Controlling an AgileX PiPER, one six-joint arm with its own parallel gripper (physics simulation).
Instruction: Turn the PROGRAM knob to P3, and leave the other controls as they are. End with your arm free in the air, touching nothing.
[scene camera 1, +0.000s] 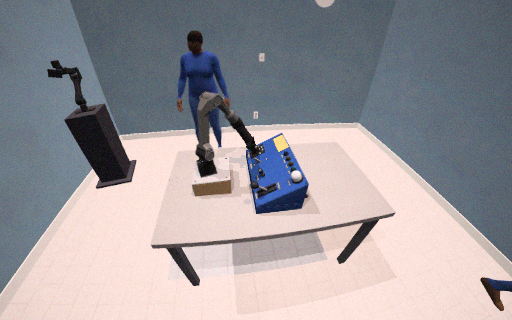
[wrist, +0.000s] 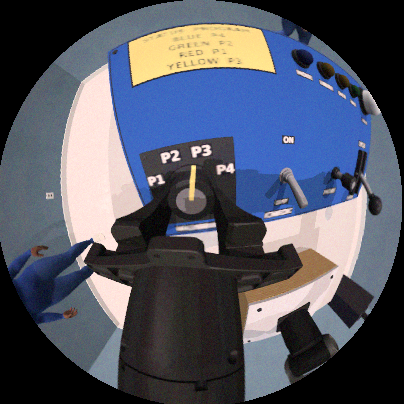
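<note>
The PROGRAM knob (wrist: 190, 203), round and dark with a grey cap and a yellow pointer line, sits on a black plate marked P1, P2, P3 and P4 on the blue sloped console (scene camera 1: 276, 165) (wrist: 190, 110). In the wrist view the pointer line aims at the left part of the P3 label (wrist: 201, 151), to the right of the P2 label (wrist: 170, 156). My gripper (scene camera 1: 256, 150) (wrist: 191, 196) is shut on the knob, one finger at each side of it. The fingertips are partly hidden against the dark knob. In the scene view the knob is too small to read.
A metal toggle switch (wrist: 295, 189) stands right of the knob in the wrist view, below an ON label. Farther right are a black knobbed stick (wrist: 344, 177) and a ball-ended lever (wrist: 374, 203). Several lamps and a white dome (scene camera 1: 296, 176) (wrist: 370, 102) line the console's far side.
</note>
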